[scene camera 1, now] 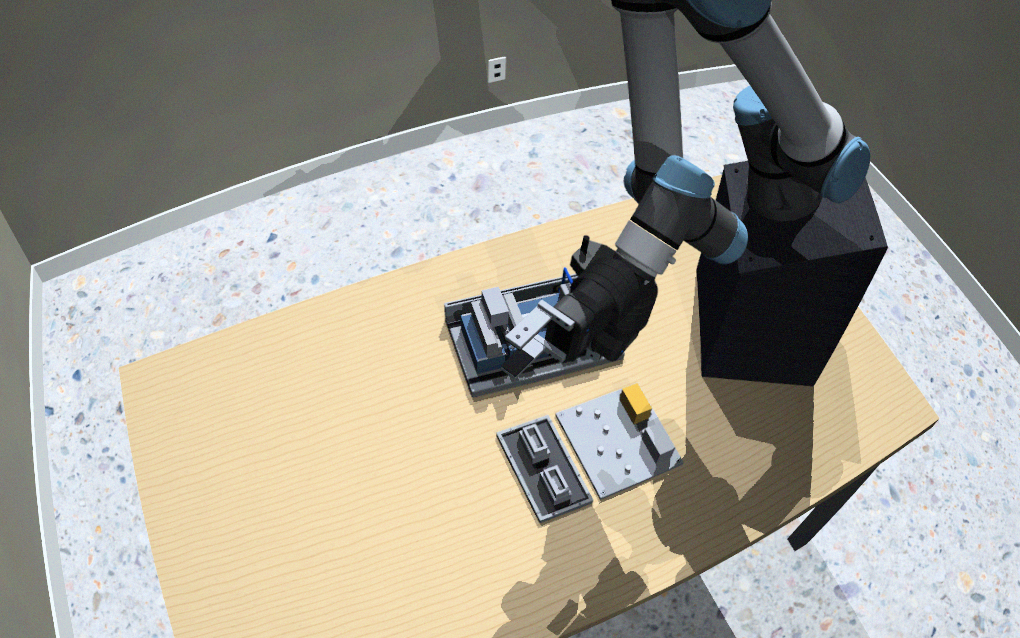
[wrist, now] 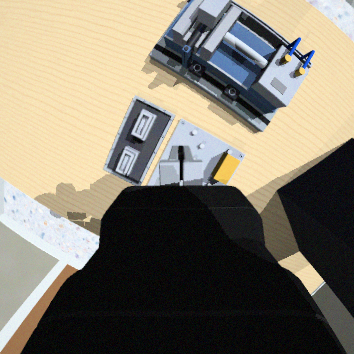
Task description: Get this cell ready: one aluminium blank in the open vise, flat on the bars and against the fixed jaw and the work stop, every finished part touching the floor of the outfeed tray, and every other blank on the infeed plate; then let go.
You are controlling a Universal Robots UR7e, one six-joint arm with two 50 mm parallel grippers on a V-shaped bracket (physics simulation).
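Places are measured from the arm's base along level axes (x ahead, y left, z up), in metres.
Pixels of known places: hand, its tool point: [scene camera 1: 595, 349] [wrist: 180, 160]; arm's base, origin of its link: [scene camera 1: 785, 192].
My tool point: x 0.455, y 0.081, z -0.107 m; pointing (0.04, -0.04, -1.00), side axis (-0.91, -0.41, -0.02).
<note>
Ahead of a thing's pixels: the offset from my tool point to its top centre. "pt": to the spot under its first point.
A grey aluminium blank @(dx +0.047, dy -0.246, dz -0.129 m) [scene camera 1: 494, 304] [wrist: 215, 11] stands out above the vise @(dx -0.021, dy -0.214, dz -0.146 m) [wrist: 240, 62], between its two light jaws near the back; its underside and contacts are hidden. A blue post @(dx +0.060, dy -0.152, dz -0.147 m) [wrist: 186, 52] with a dark arm is at the vise's front. My gripper [scene camera 1: 517, 361] [wrist: 181, 152] looks shut and empty; in the scene view it covers part of the vise. Two finished parts @(pt dx +0.091, dy -0.001, dz -0.219 m) [scene camera 1: 534, 441] [wrist: 144, 124] with rectangular pockets lie apart in the outfeed tray [scene camera 1: 565, 511] [wrist: 135, 142]. A grey blank @(dx -0.104, dy +0.104, dz -0.201 m) [scene camera 1: 659, 446] stands on the infeed plate @(dx -0.055, dy +0.055, dz -0.237 m) [scene camera 1: 582, 432] [wrist: 212, 142]; the wrist view hides it.
A yellow block @(dx -0.110, dy +0.012, dz -0.201 m) [scene camera 1: 635, 404] [wrist: 227, 167] stands on the infeed plate, among small pins. The plate and tray lie side by side in front of the vise. Blue hose fittings @(pt dx -0.107, dy -0.242, dz -0.135 m) [wrist: 295, 47] rise from the vise's drive end. The black robot pedestal [scene camera 1: 759, 315] stands at the right.
</note>
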